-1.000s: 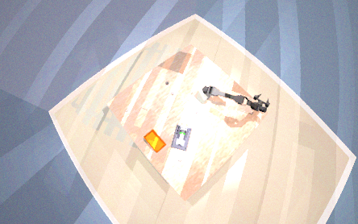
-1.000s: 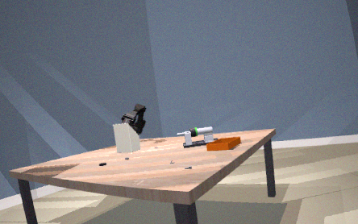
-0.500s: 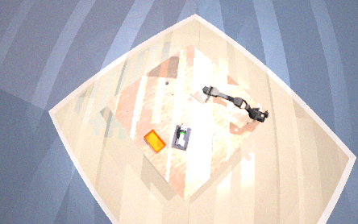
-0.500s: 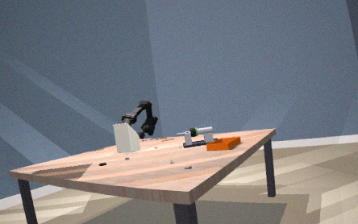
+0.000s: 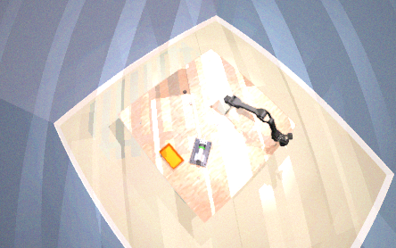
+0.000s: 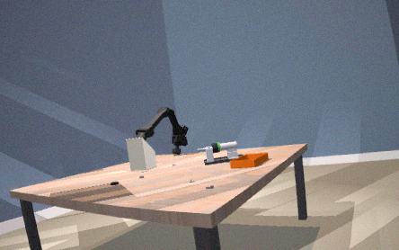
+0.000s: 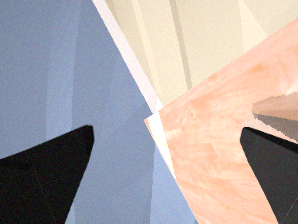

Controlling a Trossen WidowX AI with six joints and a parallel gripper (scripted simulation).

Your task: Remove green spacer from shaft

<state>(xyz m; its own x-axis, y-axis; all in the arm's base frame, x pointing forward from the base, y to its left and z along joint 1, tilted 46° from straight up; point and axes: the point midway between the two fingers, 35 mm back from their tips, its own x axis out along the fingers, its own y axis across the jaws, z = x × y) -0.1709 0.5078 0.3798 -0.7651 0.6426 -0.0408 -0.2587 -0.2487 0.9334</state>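
Right now my gripper tip is 66 cm short of the green spacer, 50 cm to the left of it and 2 cm below it. Round my gripper tip: orange flat block (89 cm ahead, 64 cm to the right, 4 cm below); grey shaft (63 cm ahead, 52 cm to the right, 3 cm above).
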